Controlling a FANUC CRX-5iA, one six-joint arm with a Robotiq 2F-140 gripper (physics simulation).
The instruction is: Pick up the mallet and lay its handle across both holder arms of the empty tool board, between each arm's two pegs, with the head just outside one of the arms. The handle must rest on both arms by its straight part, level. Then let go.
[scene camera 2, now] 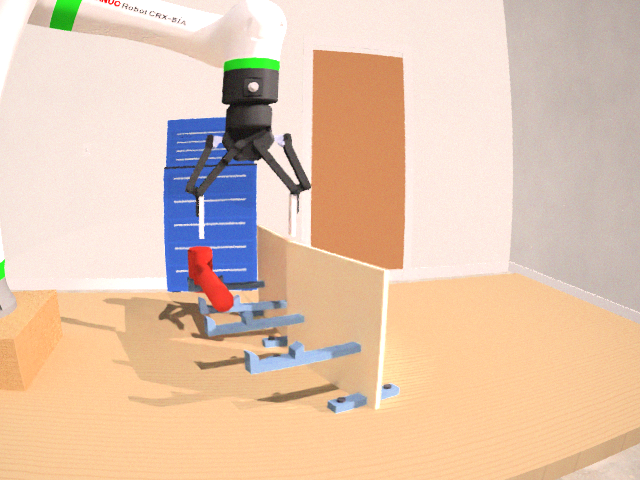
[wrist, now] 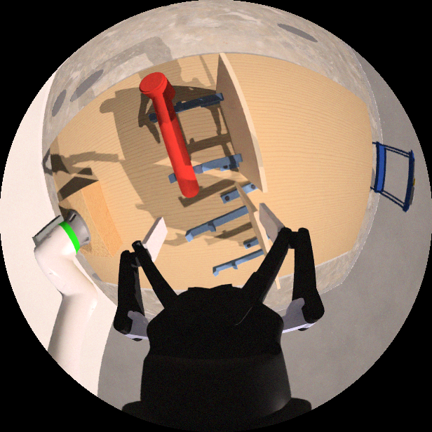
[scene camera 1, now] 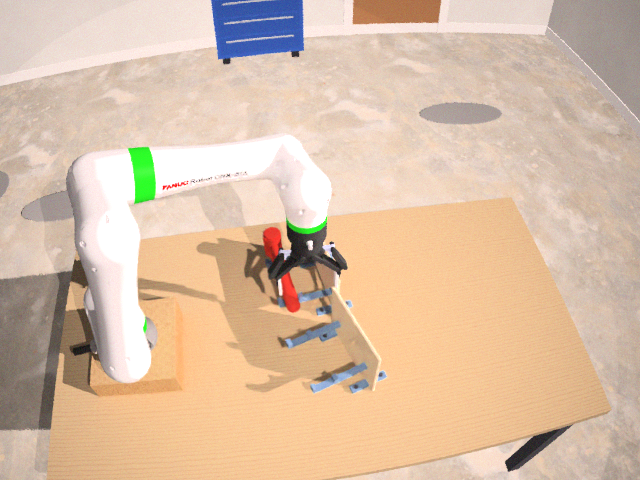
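The red mallet (scene camera 1: 291, 295) (scene camera 2: 216, 290) (wrist: 175, 140) lies across the far board's two holder arms, its head at the far end and its handle end past the nearer arm. The empty tool board (scene camera 1: 356, 336) (scene camera 2: 338, 304) stands nearer scene camera 2. Its two arms, one (scene camera 1: 312, 334) (scene camera 2: 253, 324) (wrist: 217, 223) beside the mallet's handle end and one (scene camera 1: 338, 377) (scene camera 2: 305, 355) (wrist: 237, 262) farther off, carry nothing. My gripper (scene camera 1: 309, 285) (scene camera 2: 247, 236) (wrist: 210, 218) is wide open, empty and pointing down, above the mallet's height. In scene camera 1 one finger partly covers the handle.
The far board (scene camera 2: 271, 258) (wrist: 244, 120) stands upright, end to end with the empty one, at a slight angle. Blue feet (scene camera 1: 358, 385) (scene camera 2: 347, 402) stick out below the boards. The robot's wooden base block (scene camera 1: 136, 351) (scene camera 2: 38, 335) (wrist: 97, 220) stands on the arm side of the wooden table (scene camera 1: 465, 310).
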